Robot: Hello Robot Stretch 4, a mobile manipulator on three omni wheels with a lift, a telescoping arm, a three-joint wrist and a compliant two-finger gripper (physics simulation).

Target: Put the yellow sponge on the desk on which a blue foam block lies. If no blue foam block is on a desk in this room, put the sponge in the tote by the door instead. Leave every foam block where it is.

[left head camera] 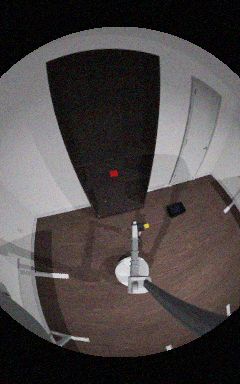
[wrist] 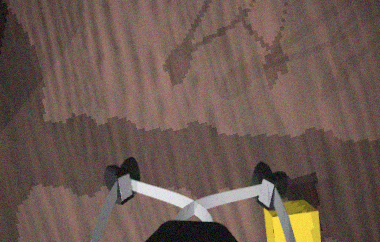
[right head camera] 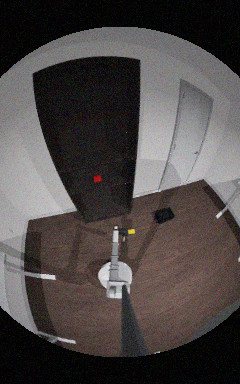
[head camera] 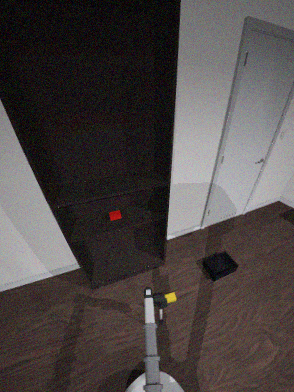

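Note:
The yellow sponge [head camera: 171, 297] [left head camera: 146, 226] [right head camera: 131, 231] is just right of my gripper in the head views. In the wrist view the sponge [wrist: 306, 227] is at the lower right, partly behind the right finger and cut off by the frame edge, not between the fingertips. My gripper [wrist: 195, 174] is open and empty above the floor. The black tote [head camera: 220, 265] [left head camera: 175, 209] [right head camera: 164, 215] stands on the floor near the door. A red block [head camera: 115, 215] [left head camera: 114, 173] [right head camera: 97, 178] lies in the tall dark unit. A blue foam block does not show.
The tall dark unit [head camera: 115, 125] [left head camera: 107, 110] [right head camera: 90, 115] stands against the wall ahead. A closed door [head camera: 250, 120] [left head camera: 202, 130] [right head camera: 189, 132] is to its right. White bars [left head camera: 52, 275] [right head camera: 40, 275] show at the left edge of the floor, and more at the right.

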